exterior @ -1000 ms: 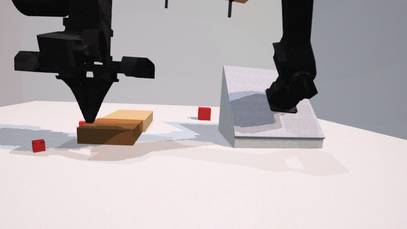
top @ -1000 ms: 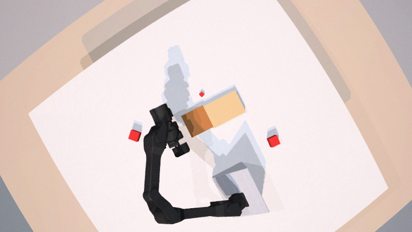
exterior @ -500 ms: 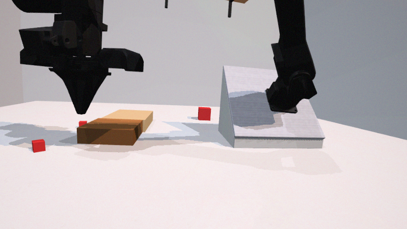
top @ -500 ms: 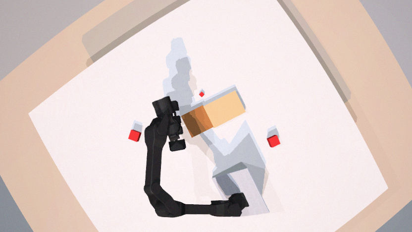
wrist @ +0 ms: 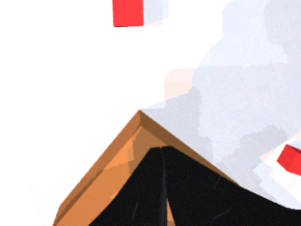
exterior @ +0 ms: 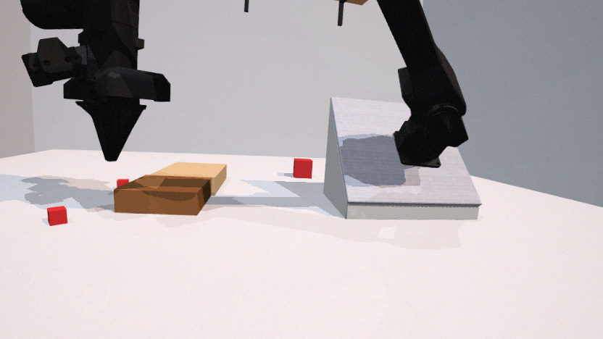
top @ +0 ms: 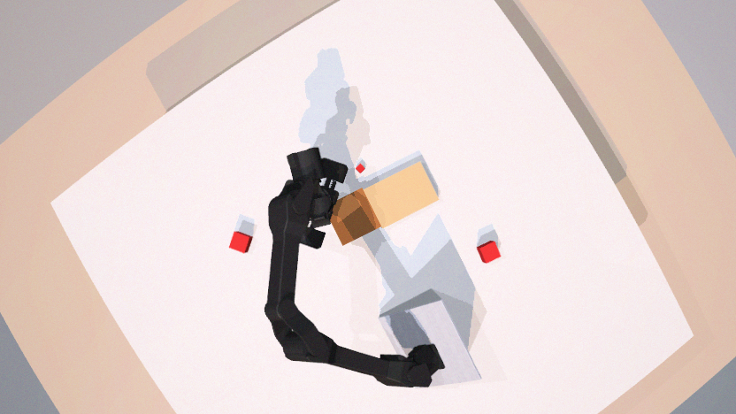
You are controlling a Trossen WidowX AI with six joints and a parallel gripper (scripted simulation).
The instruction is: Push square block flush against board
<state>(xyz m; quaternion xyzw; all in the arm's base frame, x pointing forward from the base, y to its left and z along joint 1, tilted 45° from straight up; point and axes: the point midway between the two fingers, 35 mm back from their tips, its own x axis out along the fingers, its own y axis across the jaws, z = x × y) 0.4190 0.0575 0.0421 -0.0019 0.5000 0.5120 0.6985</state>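
The brown square block lies 5 cm behind my gripper tip, 5 cm to the right of it and 5 cm below it. Also, from my gripper tip: tan board (6 cm behind, 17 cm to the right, 5 cm below).
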